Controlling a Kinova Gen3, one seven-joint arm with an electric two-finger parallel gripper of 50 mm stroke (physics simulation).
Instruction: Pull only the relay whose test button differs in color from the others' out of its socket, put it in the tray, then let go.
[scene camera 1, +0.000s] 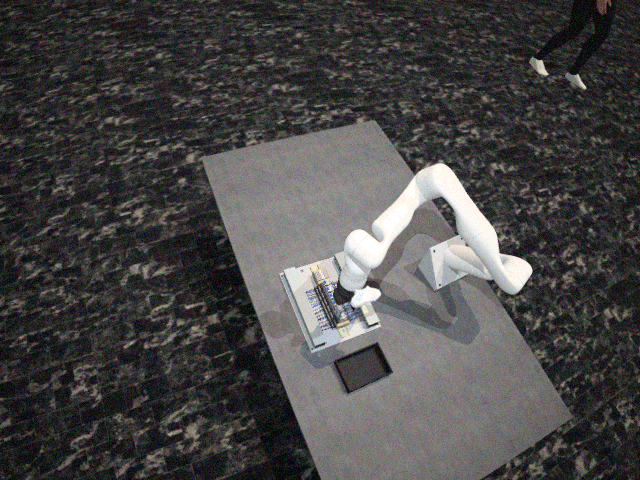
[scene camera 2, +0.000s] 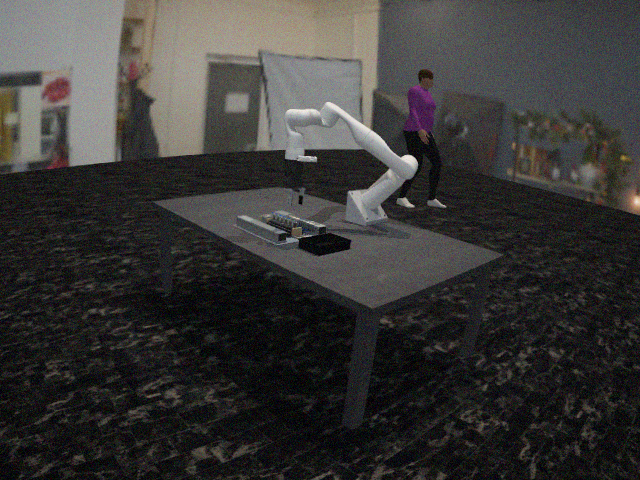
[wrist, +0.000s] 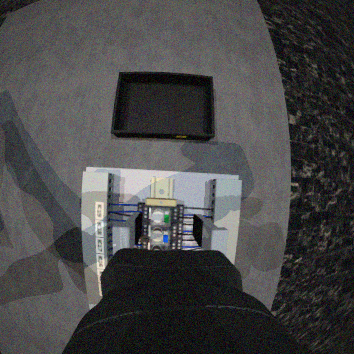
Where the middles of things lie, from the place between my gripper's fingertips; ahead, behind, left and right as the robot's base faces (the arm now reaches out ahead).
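The black tray (scene camera 1: 365, 366) is 170 mm to the left of my hand and 130 mm below it. As for the white panel (scene camera 1: 356, 327), I find it 100 mm to the right of my hand, 10 mm behind it and 130 mm below it.
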